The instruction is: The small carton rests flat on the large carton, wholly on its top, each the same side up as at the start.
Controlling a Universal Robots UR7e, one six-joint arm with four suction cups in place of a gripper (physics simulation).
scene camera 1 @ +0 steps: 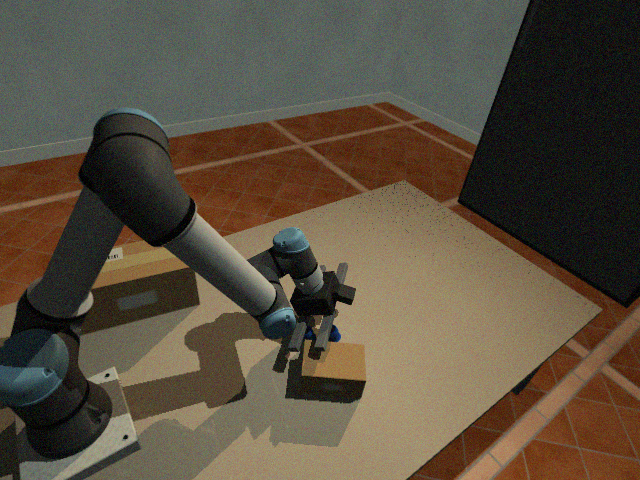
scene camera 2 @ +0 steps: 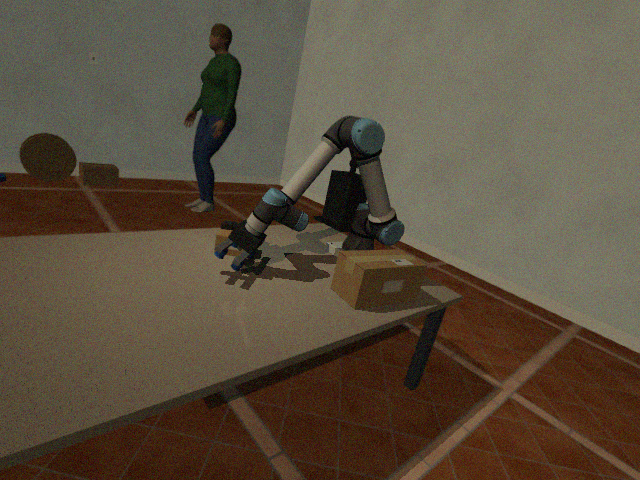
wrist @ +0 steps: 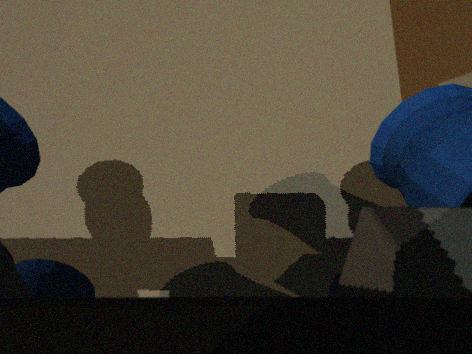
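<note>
My suction head (wrist: 414, 150) holds nothing. There is a small carton (scene camera 1: 340, 371), (wrist: 426, 45), and my cup is 15 cm from the middle of the small carton, level with it. On the table rests a large carton (scene camera 1: 138, 281); in the wrist view the large carton is out of frame.
</note>
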